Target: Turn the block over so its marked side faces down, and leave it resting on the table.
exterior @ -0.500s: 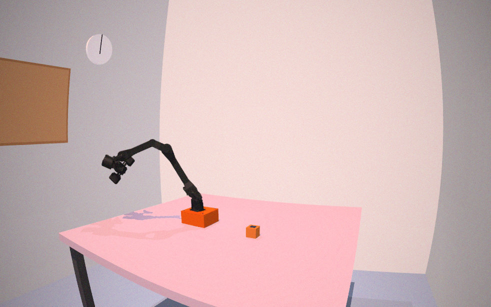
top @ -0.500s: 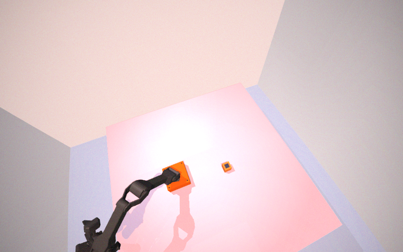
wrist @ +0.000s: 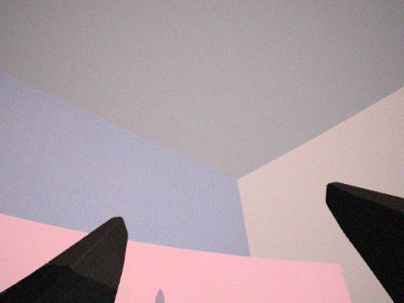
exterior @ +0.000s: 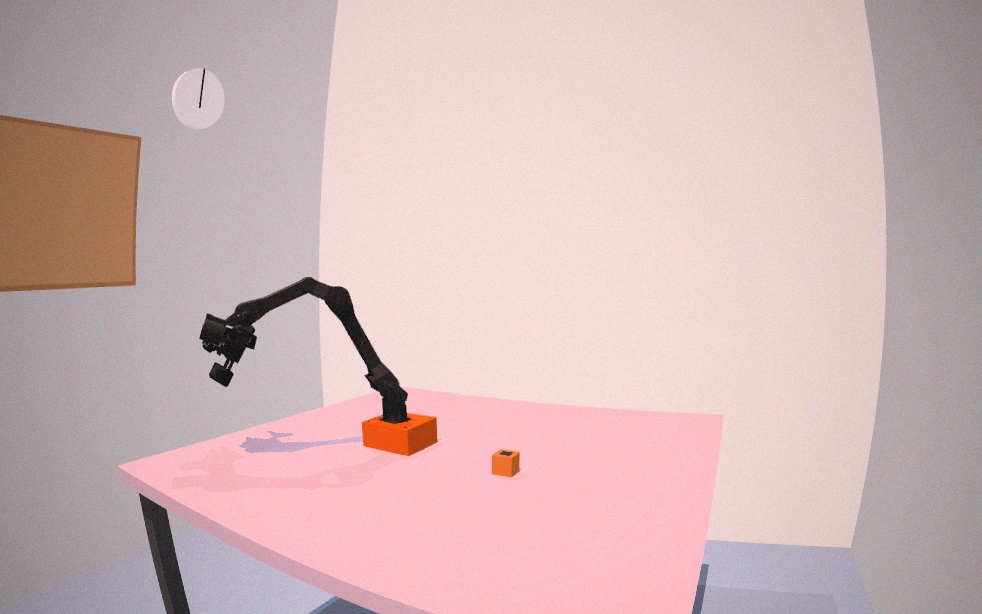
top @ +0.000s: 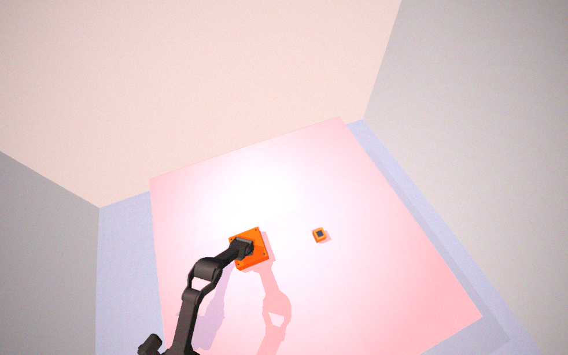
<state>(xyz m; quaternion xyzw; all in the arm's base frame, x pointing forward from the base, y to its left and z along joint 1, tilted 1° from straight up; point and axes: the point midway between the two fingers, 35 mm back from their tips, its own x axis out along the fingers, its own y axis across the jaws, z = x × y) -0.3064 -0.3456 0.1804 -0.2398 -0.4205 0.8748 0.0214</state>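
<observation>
My gripper tip is 70 cm short of the orange block, 35 cm to the right of it and 19 cm above it.
</observation>
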